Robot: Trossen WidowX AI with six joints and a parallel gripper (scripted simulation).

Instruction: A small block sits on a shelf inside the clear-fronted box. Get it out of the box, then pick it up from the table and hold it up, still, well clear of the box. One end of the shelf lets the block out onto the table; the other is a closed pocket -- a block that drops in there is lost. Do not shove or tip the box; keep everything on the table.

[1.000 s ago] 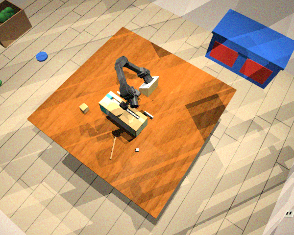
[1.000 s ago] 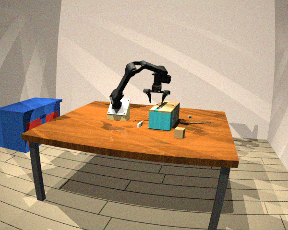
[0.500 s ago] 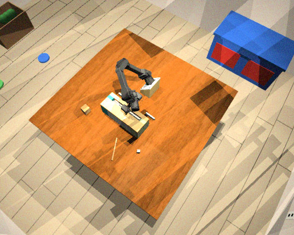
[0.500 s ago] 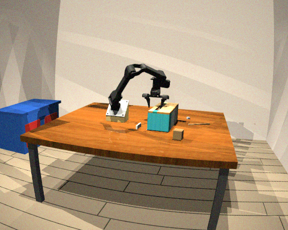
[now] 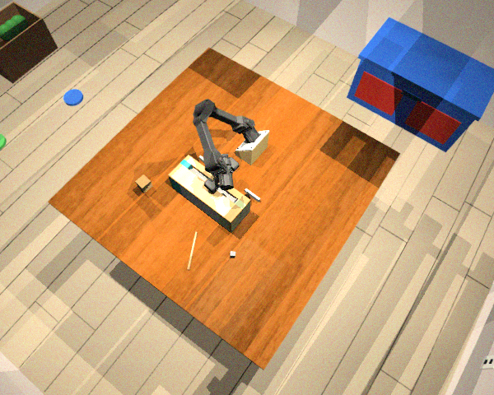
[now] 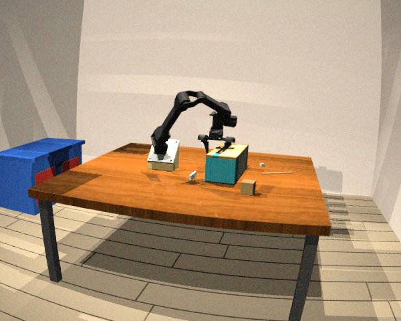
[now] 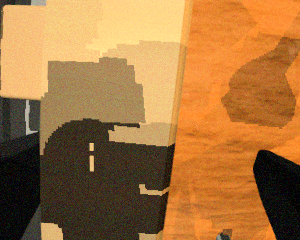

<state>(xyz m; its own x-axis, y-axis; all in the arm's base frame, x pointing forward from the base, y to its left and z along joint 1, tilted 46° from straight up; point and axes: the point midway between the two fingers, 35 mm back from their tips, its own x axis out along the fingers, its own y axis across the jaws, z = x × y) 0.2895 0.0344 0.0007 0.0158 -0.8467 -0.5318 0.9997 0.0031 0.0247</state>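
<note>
Now: gripper tip 5 cm short of the small block and 3 cm to the left of it. The rest, counted from my gripper tip: long tan-topped box: 3 cm below, 3 cm ahead; then thin stick: 32 cm ahead, 10 cm to the left, 9 cm below; then tiny grey cube: 26 cm to the left, 22 cm ahead, 8 cm below.
</note>
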